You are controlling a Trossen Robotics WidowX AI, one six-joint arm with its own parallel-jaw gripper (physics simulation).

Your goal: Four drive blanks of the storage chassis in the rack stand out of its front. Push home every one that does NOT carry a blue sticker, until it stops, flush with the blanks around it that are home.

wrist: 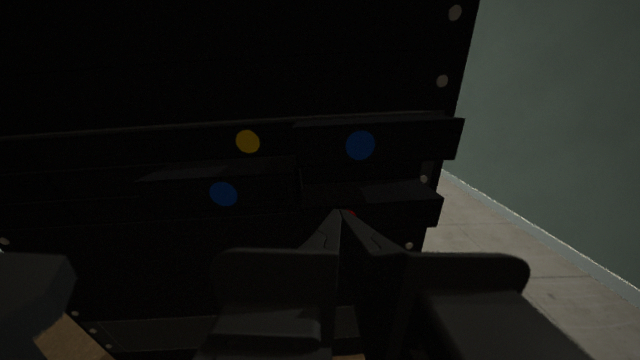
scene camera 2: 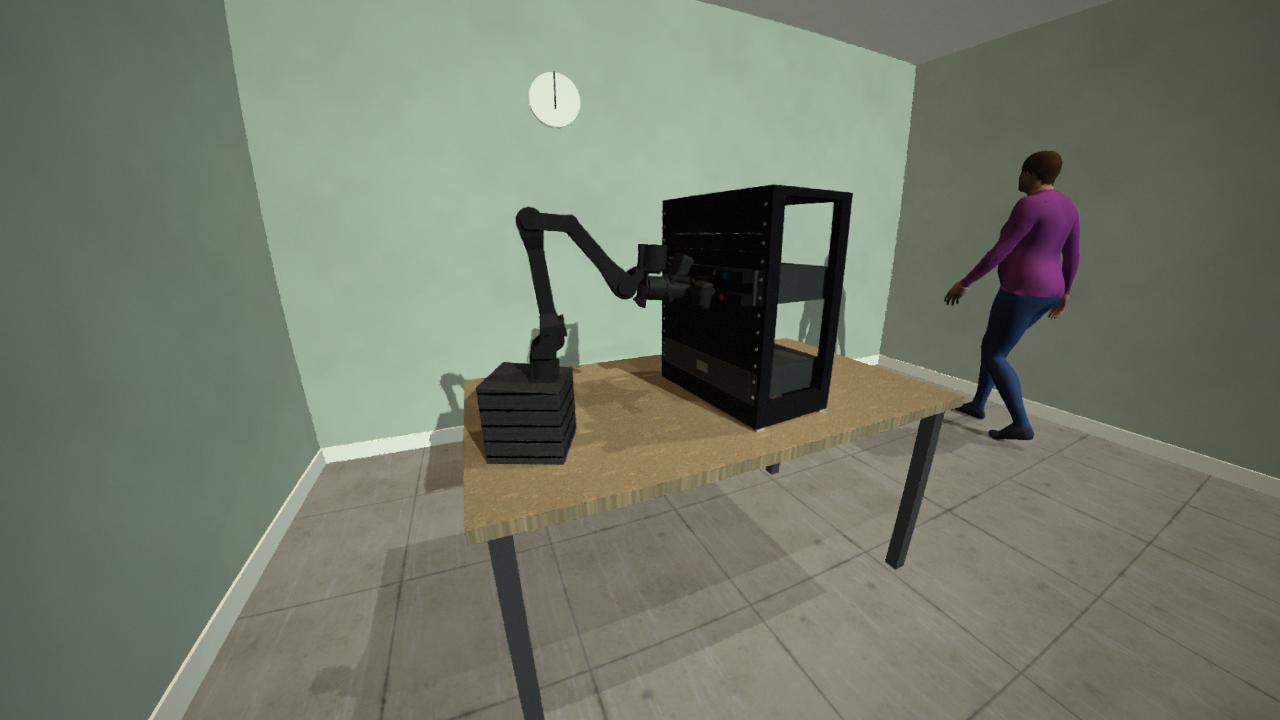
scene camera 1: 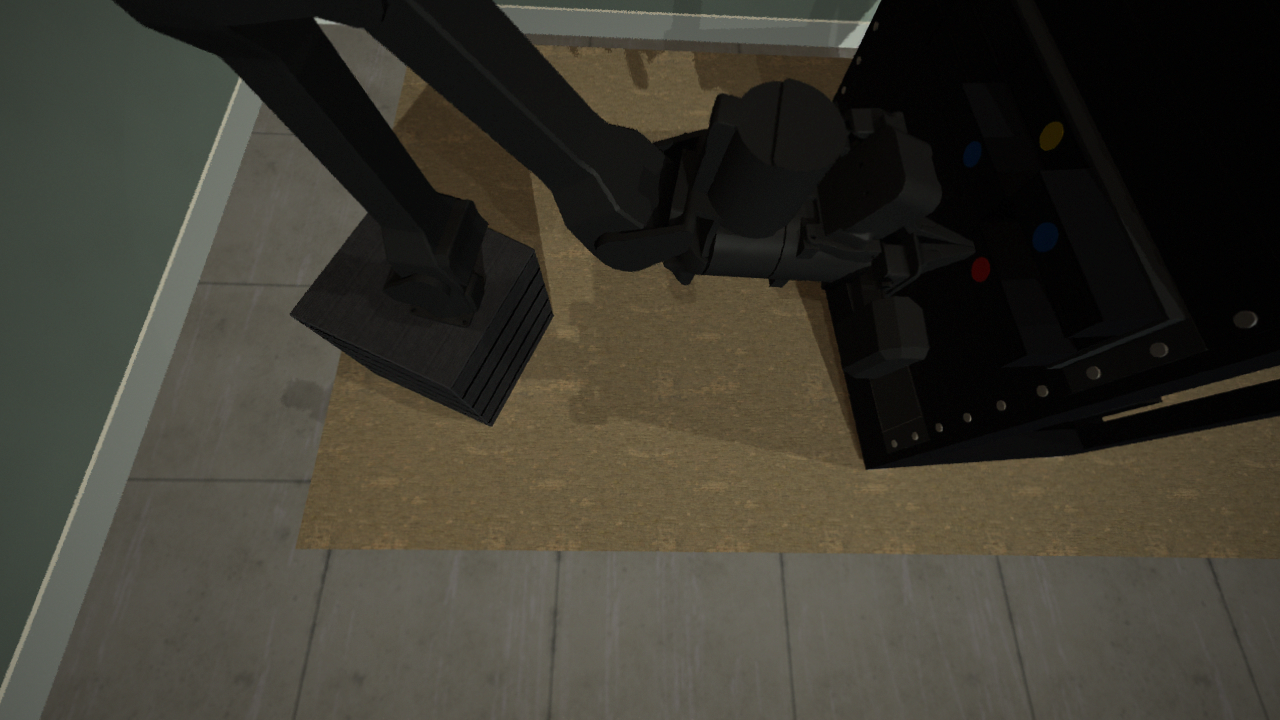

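The red-stickered blank stands out at the lower right of the chassis in the wrist view. My gripper is shut and empty, its tips in front of this blank and hiding most of the red sticker; contact cannot be told. The upper-right blue-stickered blank stands out above it. The lower-left blue-stickered blank also stands out. The yellow-stickered blank, at the upper left, looks flush with its row.
The black rack stands on the wooden table. The arm's stacked base block stands at the other end. A person is beyond the table. Rack screws line the side rail in the wrist view.
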